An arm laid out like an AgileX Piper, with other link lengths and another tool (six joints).
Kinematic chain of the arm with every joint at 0, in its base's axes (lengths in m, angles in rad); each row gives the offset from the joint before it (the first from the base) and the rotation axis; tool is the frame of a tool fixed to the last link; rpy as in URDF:
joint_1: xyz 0 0 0.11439 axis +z
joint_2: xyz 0 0 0 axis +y
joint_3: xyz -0.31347 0 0.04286 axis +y
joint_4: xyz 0.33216 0 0.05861 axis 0.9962 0 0.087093
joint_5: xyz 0 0 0 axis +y
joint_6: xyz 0.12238 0 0.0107 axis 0.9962 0 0.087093
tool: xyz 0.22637 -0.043 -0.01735 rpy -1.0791 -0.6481 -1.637
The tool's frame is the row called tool.
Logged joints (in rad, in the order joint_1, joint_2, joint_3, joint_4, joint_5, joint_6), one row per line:
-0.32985, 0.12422, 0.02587, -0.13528, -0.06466, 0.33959
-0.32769, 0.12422, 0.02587, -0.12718, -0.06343, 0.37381
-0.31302, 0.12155, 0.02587, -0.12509, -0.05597, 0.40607
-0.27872, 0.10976, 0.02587, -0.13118, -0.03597, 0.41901
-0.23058, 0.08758, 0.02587, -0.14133, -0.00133, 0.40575
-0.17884, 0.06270, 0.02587, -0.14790, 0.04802, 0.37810
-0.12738, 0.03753, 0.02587, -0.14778, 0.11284, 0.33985
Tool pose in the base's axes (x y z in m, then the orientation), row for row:
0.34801, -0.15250, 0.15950, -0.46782, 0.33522, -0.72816, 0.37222
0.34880, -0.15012, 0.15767, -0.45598, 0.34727, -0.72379, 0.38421
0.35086, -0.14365, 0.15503, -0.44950, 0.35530, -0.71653, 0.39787
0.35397, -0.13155, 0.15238, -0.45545, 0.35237, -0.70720, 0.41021
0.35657, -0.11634, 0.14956, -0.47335, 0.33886, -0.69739, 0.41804
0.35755, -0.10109, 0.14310, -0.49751, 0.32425, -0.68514, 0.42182
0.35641, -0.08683, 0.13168, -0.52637, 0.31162, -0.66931, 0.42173
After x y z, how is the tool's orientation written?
As a quaternion, x y z w.
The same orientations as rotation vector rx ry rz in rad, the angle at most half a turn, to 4 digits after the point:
-1.1990, 0.8592, -1.8662
-1.1621, 0.8850, -1.8446
-1.1383, 0.8997, -1.8144
-1.1467, 0.8872, -1.7806
-1.1875, 0.8501, -1.7496
-1.2460, 0.8121, -1.7159
-1.3183, 0.7805, -1.6763

